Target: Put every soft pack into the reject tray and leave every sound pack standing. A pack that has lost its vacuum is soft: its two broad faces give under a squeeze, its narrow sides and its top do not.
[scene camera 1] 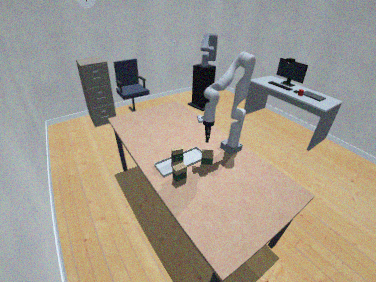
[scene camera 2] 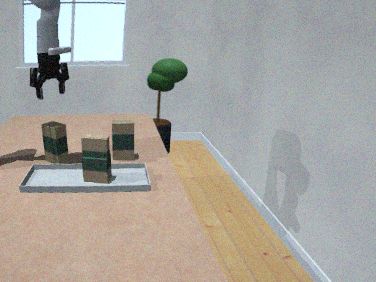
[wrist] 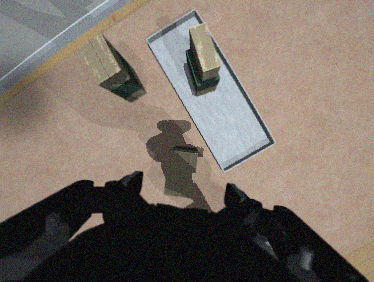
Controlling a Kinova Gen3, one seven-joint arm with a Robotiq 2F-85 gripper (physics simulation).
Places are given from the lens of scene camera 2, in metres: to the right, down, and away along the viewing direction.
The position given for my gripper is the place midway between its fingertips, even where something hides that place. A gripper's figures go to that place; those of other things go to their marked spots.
my gripper [scene camera 2: 51, 96]: -0.45, -0.15, 0.77
reject tray [scene camera 2: 126, 177]: -0.20, 0.12, 0.80
